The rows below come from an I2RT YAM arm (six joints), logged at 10 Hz.
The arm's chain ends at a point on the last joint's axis. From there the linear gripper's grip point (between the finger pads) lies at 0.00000 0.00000 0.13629 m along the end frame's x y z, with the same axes.
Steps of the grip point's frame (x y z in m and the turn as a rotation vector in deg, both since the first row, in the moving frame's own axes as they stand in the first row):
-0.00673 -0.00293 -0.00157 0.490 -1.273 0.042
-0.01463 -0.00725 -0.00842 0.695 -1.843 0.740
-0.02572 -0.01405 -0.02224 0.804 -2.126 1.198
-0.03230 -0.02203 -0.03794 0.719 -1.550 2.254
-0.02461 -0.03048 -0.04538 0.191 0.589 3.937
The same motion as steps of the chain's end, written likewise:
-0.00370 -0.00176 -0.00153 0.490 -1.273 0.042
-0.01026 -0.00557 -0.00834 0.695 -1.843 0.740
-0.02068 -0.01209 -0.02213 0.804 -2.126 1.198
-0.02865 -0.02025 -0.03788 0.719 -1.550 2.254
-0.02603 -0.03007 -0.04537 0.191 0.589 3.937

